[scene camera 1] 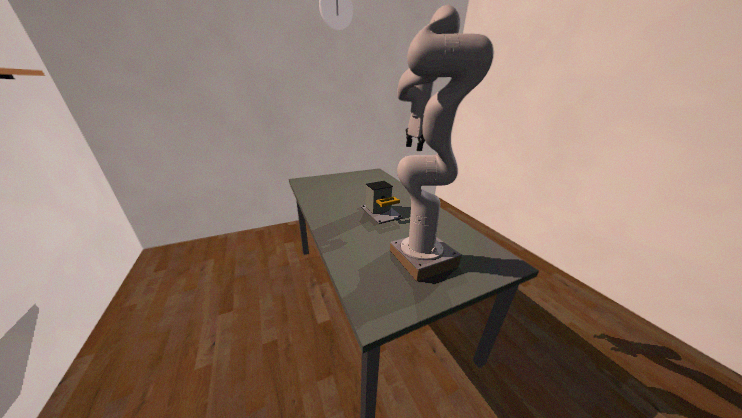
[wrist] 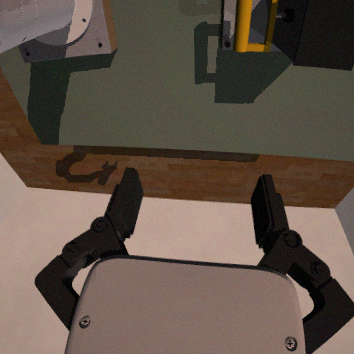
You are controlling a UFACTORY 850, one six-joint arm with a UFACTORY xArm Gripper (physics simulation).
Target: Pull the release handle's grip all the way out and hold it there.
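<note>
The release handle's yellow grip (scene camera 1: 387, 201) (wrist: 242, 26) is a bar frame on the front of a dark box (scene camera 1: 379, 197) (wrist: 325, 32). The box stands on a light base plate (scene camera 1: 386, 220) on the table. In the wrist view the grip is at the top edge, right of the middle, and partly cut off. My gripper (scene camera 1: 414, 143) (wrist: 196, 182) is open and empty. It hangs high above the table, well above the box and apart from the grip. How far out the grip stands cannot be told.
The green-grey table (scene camera 1: 342, 270) (wrist: 150, 110) carries the box and the arm's square base (scene camera 1: 438, 268) (wrist: 107, 30). The arm's base stands nearer the scene camera than the box. A wall (scene camera 1: 597, 129) rises beyond the table's right side. A clock (scene camera 1: 336, 12) hangs on the back wall.
</note>
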